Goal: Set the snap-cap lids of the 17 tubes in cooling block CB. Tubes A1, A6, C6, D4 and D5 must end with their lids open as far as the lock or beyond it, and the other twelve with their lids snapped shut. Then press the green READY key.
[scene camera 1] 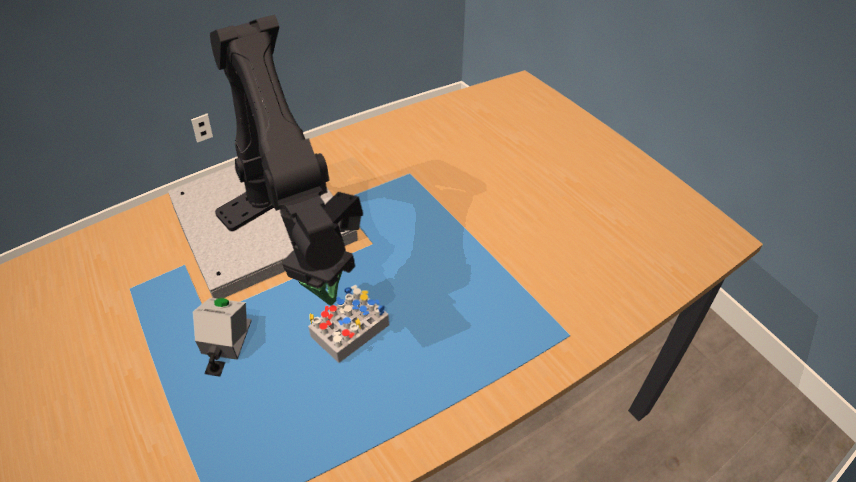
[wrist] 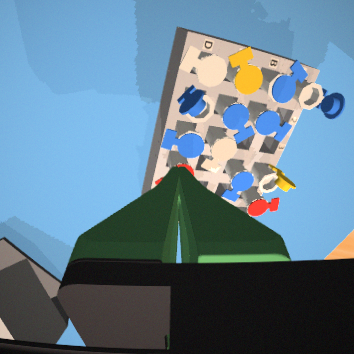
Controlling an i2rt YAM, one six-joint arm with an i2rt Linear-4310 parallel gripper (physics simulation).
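Places are measured from the arm's base along level axes (x ahead, y left, z up), in metres.
Where they show: gripper, fingertip midpoint: (scene camera 1: 332, 302) (wrist: 178, 177); arm's base at its link origin: (scene camera 1: 263, 199).
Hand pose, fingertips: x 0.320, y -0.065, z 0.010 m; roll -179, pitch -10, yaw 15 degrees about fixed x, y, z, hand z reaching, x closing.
Observation:
Things, the pixels of their top centre, and the offset from my fingertips. "spot": a spot on its surface instead. Level surfaces: height alone.
- grey cooling block CB at its top centre: (wrist: 224, 151) (scene camera 1: 348, 320) dz -0.024, dx +0.030, dy +0.006 m
- yellow lid at its top centre: (wrist: 291, 186) dz +0.006, dx +0.060, dy +0.007 m
- key's grey box at a spot on its surface: (wrist: 25, 290) spot: dz -0.023, dx -0.084, dy -0.137 m
- small dark foot at a spot on its surface: (scene camera 1: 214, 367) spot: dz -0.047, dx -0.059, dy -0.219 m
- blue mat at its surface level: dz -0.054 m
- wooden table at its surface level: dz -0.056 m
The grey cooling block CB (scene camera 1: 365, 342) (wrist: 167, 95) stands on the mat, holding capped tubes. In the wrist view, a dark blue lid (wrist: 333, 104) stands open outward at the corner beyond letter B, beside its white tube mouth (wrist: 311, 96). Another dark blue lid (wrist: 192, 101) is raised in column D. A yellow lid (wrist: 285, 179) is open beside its tube mouth. Cream (wrist: 211, 70), yellow (wrist: 248, 79) and several blue lids lie over their tubes; whether each is snapped cannot be told. My gripper (scene camera 1: 331, 302) (wrist: 178, 177) is shut and empty above the block, partly hiding a red lid (wrist: 185, 169). The green READY key (scene camera 1: 221, 302) tops a box.
The key's grey box (scene camera 1: 219, 326) (wrist: 25, 290) stands left of the block in the scene view, with a small dark foot (scene camera 1: 214, 367) in front. A blue mat (scene camera 1: 431, 365) lies on the wooden table (scene camera 1: 599, 209). The arm's base plate (scene camera 1: 209, 239) lies behind the mat.

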